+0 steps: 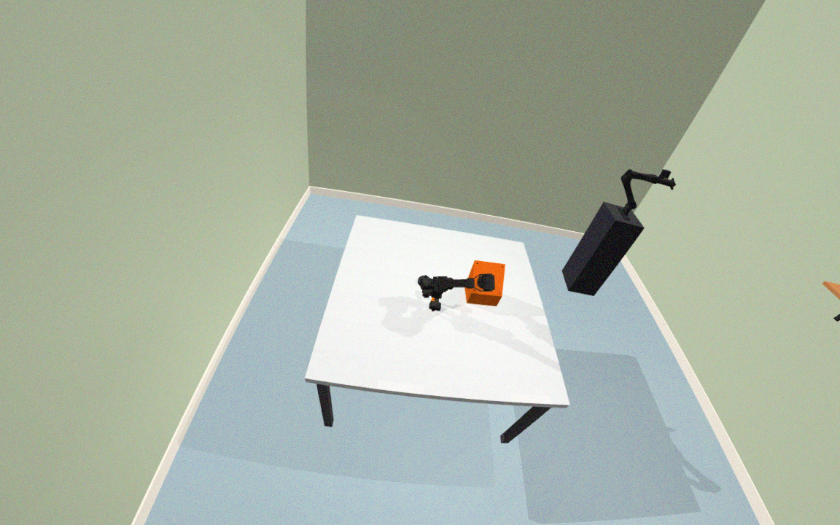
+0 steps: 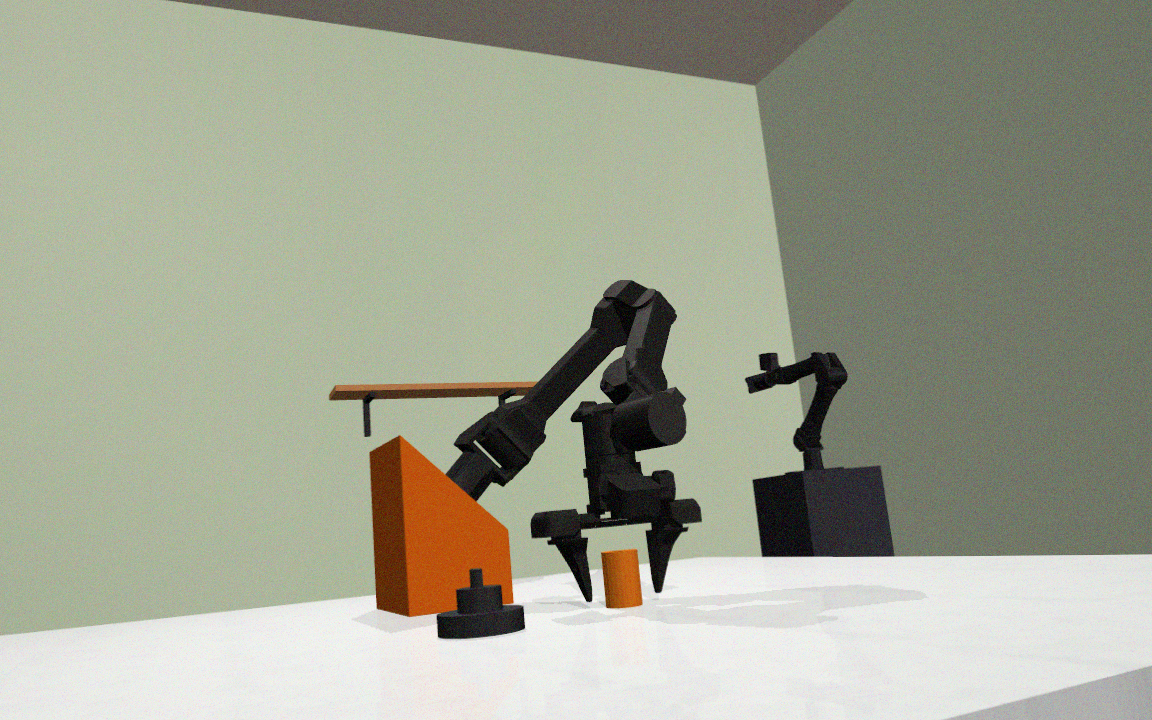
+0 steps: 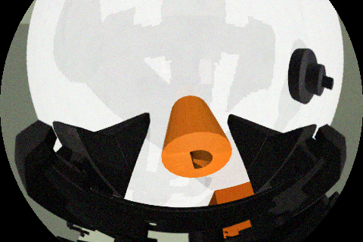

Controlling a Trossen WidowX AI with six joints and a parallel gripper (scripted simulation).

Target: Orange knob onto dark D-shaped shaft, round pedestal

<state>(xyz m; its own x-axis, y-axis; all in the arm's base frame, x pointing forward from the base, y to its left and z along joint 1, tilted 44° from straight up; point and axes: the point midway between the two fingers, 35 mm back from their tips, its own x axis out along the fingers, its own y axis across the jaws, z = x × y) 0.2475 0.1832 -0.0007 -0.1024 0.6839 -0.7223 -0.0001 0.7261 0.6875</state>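
Now: gripper tip 70 mm short of the round dark pedestal, 180 mm to the left of it and 20 mm below it. From my gripper tip the other things lie so: orange knob 20 mm above.
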